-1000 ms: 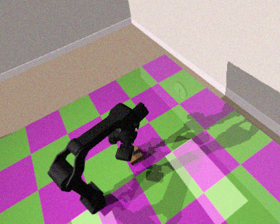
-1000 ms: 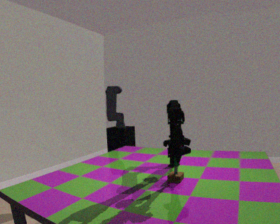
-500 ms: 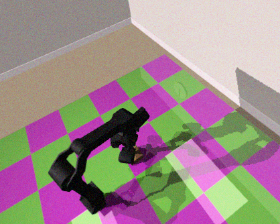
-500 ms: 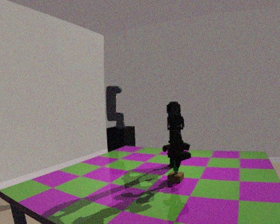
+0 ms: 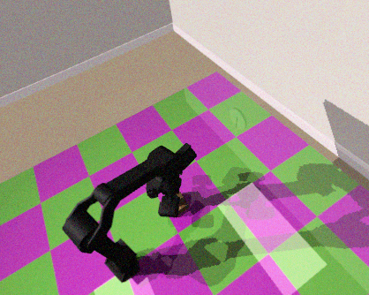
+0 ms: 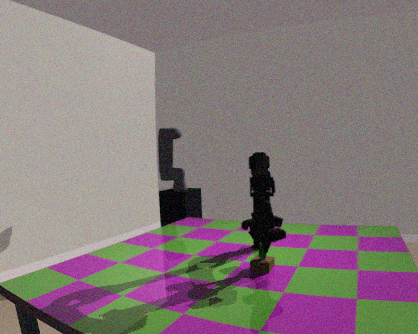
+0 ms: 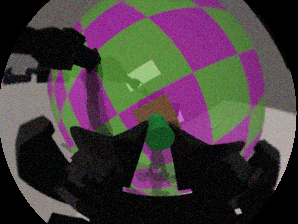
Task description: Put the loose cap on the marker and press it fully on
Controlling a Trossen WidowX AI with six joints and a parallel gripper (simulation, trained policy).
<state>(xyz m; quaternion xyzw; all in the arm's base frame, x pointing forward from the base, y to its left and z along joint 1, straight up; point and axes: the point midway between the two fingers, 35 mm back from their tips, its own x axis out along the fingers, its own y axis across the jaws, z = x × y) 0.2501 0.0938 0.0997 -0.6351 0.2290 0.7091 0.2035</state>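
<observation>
Now: gripper tip 1 cm below the green cap. Also, from my gripper tip: brown holder block 5 cm below.
</observation>
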